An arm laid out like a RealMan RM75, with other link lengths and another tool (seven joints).
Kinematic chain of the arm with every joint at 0, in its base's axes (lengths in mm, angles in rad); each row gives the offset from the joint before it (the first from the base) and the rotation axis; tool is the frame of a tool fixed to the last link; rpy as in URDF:
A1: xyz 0 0 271.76 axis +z
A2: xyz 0 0 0 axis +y
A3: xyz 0 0 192 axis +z
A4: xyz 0 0 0 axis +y
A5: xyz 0 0 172.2 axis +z
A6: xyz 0 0 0 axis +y
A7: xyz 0 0 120.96 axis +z
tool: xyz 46 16 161 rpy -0.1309 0 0.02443
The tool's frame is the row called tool.
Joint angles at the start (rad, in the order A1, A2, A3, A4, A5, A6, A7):
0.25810, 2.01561, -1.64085, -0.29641, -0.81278, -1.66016, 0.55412
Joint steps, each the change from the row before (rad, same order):
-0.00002, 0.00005, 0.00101, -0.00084, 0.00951, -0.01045, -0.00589
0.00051, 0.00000, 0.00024, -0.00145, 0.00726, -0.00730, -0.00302
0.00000, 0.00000, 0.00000, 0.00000, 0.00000, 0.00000, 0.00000
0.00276, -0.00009, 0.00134, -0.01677, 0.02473, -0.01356, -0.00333
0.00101, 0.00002, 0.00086, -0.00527, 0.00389, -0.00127, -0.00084
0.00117, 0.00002, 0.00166, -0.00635, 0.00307, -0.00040, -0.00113
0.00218, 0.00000, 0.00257, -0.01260, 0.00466, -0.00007, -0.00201
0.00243, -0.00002, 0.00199, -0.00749, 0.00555, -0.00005, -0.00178
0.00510, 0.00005, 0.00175, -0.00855, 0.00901, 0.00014, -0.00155
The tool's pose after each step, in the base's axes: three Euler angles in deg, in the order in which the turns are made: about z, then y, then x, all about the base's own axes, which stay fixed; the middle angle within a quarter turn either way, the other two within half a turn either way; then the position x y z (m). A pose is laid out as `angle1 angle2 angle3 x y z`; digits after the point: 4 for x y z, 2 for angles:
16.51 -48.95 -154.07 0.1180 0.2352 -0.0820
16.42 -49.49 -153.71 0.1157 0.2361 -0.0798
16.42 -49.49 -153.71 0.1157 0.2361 -0.0798
15.97 -51.19 -152.47 0.1073 0.2413 -0.0721
15.72 -51.51 -152.31 0.1055 0.2426 -0.0706
15.38 -51.81 -152.18 0.1036 0.2441 -0.0691
14.63 -52.35 -152.07 0.1001 0.2466 -0.0666
14.24 -52.74 -151.81 0.0976 0.2489 -0.0645
13.78 -53.30 -151.46 0.0939 0.2521 -0.0617

